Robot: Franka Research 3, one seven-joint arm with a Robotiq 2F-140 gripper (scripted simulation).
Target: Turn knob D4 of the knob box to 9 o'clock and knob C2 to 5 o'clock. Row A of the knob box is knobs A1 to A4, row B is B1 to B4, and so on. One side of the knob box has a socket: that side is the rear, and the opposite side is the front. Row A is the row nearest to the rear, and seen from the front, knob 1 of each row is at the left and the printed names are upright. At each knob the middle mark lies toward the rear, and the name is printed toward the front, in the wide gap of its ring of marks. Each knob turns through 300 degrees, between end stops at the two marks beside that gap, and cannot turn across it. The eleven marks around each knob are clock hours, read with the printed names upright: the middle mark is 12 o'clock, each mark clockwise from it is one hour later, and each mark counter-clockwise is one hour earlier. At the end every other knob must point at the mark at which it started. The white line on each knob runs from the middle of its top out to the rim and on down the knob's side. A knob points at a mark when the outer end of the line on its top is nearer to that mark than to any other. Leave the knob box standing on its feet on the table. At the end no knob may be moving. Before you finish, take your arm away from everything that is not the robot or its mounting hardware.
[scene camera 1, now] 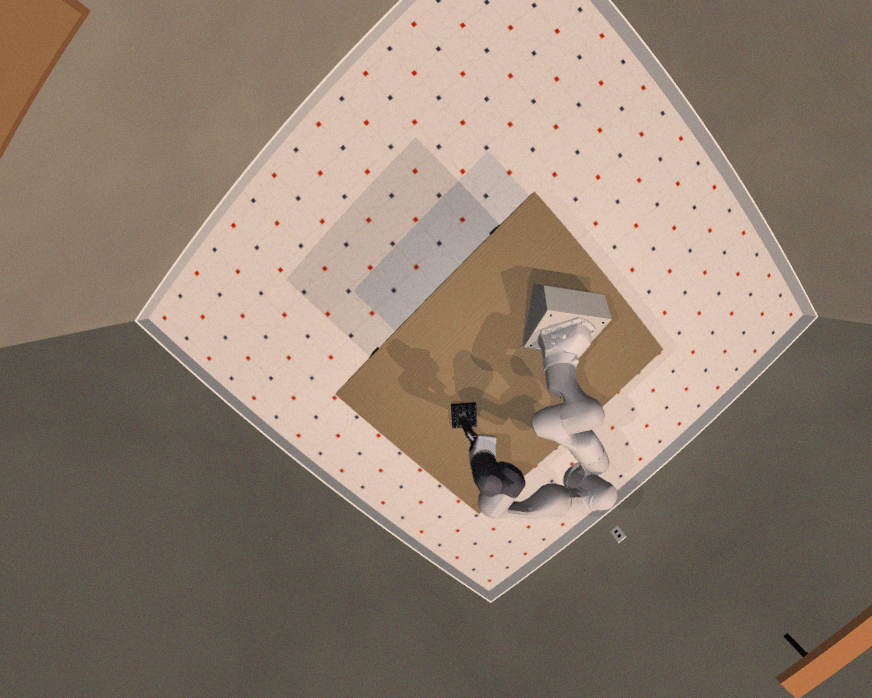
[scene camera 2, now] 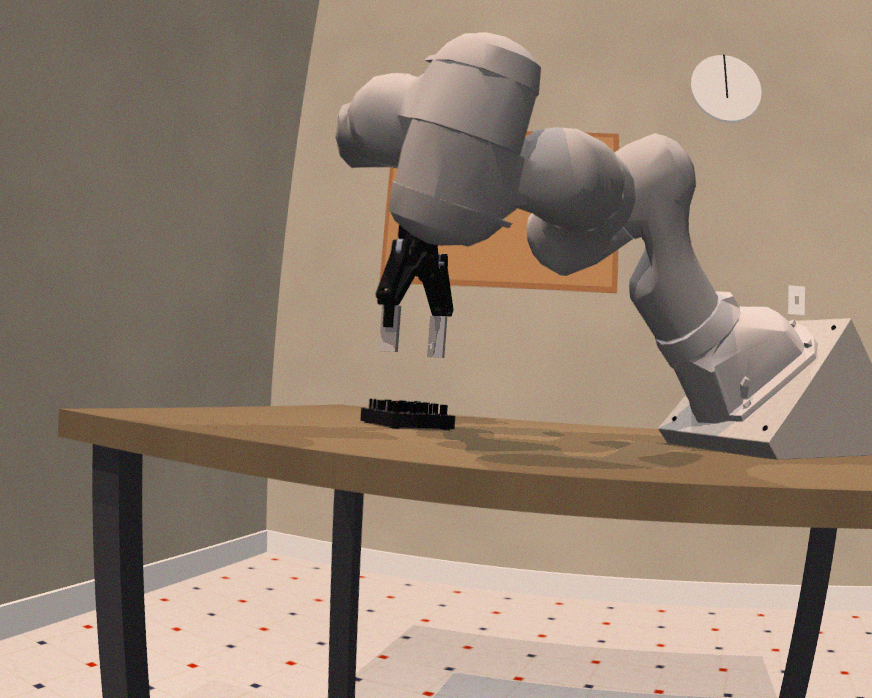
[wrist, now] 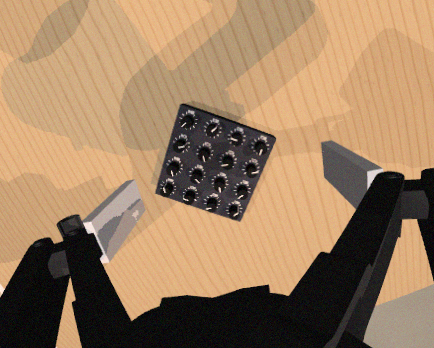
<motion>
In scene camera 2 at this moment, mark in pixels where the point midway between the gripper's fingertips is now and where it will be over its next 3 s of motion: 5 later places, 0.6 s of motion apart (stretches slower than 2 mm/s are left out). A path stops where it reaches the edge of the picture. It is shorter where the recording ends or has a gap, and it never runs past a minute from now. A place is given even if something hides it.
My gripper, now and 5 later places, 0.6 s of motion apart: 413,354; 410,353; 408,361; 407,370; 406,380; 405,392
</motion>
